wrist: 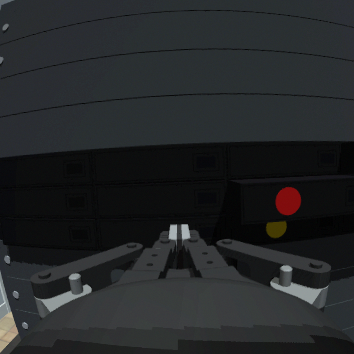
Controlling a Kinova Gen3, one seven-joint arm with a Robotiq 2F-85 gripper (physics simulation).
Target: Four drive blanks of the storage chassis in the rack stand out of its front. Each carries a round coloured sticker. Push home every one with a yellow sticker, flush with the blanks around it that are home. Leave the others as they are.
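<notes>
The storage chassis (145, 167) shows as three dark rows of drive blanks across the view. A blank with a red round sticker (288, 201) stands out of the middle row at the right. Directly below it, a blank with a yellow round sticker (276, 229) sits further back in the bottom row, in shadow; the red one hides the sticker's top edge. The visible blanks at the left and middle look level with one another. My gripper (179, 236) is shut and empty, left of both stickers, with its tips over the bottom row in the view. Other stickered blanks do not show.
Smooth dark panels (175, 120) cover the rack above the chassis, and more panels lie below it. The rack's left edge (16, 295) carries screws. A bit of tan floor (7, 327) shows at the lower left. The protruding red-stickered blank is an obstacle right of the gripper.
</notes>
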